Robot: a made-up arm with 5 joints.
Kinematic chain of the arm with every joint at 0, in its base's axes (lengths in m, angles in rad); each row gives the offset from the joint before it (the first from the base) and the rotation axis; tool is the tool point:
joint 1: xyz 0 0 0.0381 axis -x
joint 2: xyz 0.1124 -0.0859 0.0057 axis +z
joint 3: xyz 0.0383 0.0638 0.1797 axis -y
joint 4: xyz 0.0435 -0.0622 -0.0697 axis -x
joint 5: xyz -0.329 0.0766 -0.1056 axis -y
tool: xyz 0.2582 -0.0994 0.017
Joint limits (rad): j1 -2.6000..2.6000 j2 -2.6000..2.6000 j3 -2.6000..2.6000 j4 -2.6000..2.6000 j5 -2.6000..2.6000
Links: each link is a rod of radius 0.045 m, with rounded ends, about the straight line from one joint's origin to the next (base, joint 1, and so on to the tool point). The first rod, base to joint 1, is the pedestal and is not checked.
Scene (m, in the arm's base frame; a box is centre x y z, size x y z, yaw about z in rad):
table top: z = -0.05
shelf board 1: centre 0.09 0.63 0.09 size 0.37 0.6 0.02 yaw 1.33
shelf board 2: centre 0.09 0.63 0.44 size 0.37 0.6 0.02 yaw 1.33
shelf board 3: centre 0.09 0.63 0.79 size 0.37 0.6 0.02 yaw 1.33
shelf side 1: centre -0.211 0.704 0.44 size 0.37 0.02 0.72 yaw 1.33
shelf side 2: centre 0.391 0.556 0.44 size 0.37 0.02 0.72 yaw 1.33
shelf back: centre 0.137 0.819 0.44 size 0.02 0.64 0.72 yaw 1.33
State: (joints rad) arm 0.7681 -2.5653 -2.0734 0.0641 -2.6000
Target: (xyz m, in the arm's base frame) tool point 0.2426 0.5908 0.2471
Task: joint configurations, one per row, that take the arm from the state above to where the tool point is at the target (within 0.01 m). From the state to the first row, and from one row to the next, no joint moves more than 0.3 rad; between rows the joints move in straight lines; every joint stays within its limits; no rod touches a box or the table.
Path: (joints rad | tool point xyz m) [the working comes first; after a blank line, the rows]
Joints at the target: 0.7980 -2.2987 -1.5813 0.3377 -2.0081
Straight joint move there: touches shelf board 2.

1: 0.5828 -2.4845 -2.0605 0.2395 -2.3410 | 0.1073 0.4373 0.6527
2: 0.3975 -2.4036 -2.0477 0.4149 -2.0820 | 0.0881 0.3690 0.6514
3: 0.2122 -2.3228 -2.0348 0.5903 -1.8230 | 0.0428 0.2902 0.6333
4: 0.1713 -2.2914 -1.8682 0.5638 -1.5767 | 0.1058 0.3186 0.5417
5: 0.1303 -2.2600 -1.7016 0.5374 -1.3305 | 0.1452 0.3205 0.4381
6: 0.0893 -2.2286 -1.5349 0.5109 -1.0842 | 0.1612 0.2955 0.3357
7: 0.0484 -2.1972 -1.3683 0.4844 -0.8379 | 0.1581 0.2466 0.2471
8: 0.2358 -2.2226 -1.4216 0.4478 -1.1305 | 0.1897 0.3435 0.2542
9: 0.4232 -2.2480 -1.4748 0.4111 -1.4230 | 0.2183 0.4334 0.2571
10: 0.6106 -2.2733 -1.5281 0.3744 -1.7155 | 0.2377 0.5161 0.2554
11: 0.7980 -2.2987 -1.5813 0.3377 -2.0081 | 0.2426 0.5908 0.2471

